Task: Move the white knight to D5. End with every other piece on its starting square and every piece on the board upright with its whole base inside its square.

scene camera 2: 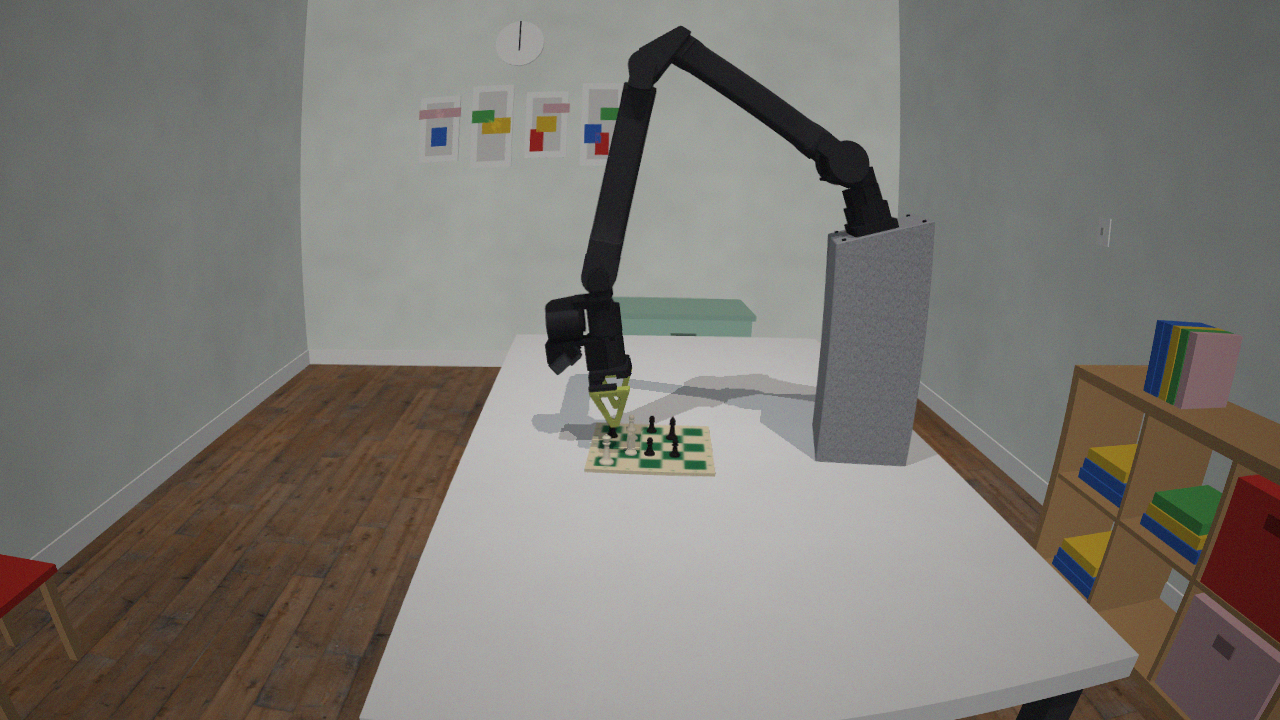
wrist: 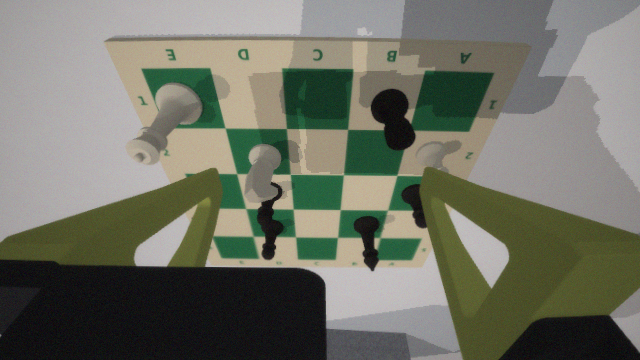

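Seen in the pictures: gripper, fingertip midpoint: (scene camera 2: 616, 417) (wrist: 320, 179); arm's base, link origin: (scene camera 2: 871, 229).
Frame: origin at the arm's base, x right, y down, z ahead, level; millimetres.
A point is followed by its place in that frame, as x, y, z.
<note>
The white knight (scene camera 2: 631, 441) @(-106, 387, 411) (wrist: 262, 177) @(-99, 388, 415) stands upright on D2 of the green and cream chessboard (scene camera 2: 662, 471) @(-167, 412, 349) (wrist: 280, 52) @(-92, 412, 481). A black piece (wrist: 268, 209) @(-97, 390, 383) stands on D3 close beside it, its base partly hidden by the knight. Another black piece (scene camera 2: 674, 447) @(-100, 395, 336) (wrist: 270, 240) @(-96, 395, 339) stands on D4. D5 shows no piece base, though the D4 piece's top overlaps it in the wrist view. My gripper (scene camera 2: 613, 422) @(-67, 359, 444) (wrist: 320, 179) @(-67, 359, 444) is open and empty, fingers pointing down above the board. In the wrist view the knight shows between the fingers, nearer the left one.
A white rook-like piece (scene camera 2: 606, 454) @(-156, 394, 446) (wrist: 172, 112) @(-147, 394, 451) stands on E1, a black pawn (scene camera 2: 612, 431) @(-34, 400, 456) (wrist: 392, 115) @(-32, 393, 462) on B1, and a white pawn (wrist: 432, 154) @(5, 404, 432) on A2. Black pieces stand on A3 (wrist: 414, 197) @(7, 403, 393) and B4 (wrist: 368, 235) @(-19, 397, 352). The right finger partly overlaps the A3 piece. The grey pedestal (scene camera 2: 868, 349) @(-80, 202, 6) is right.
</note>
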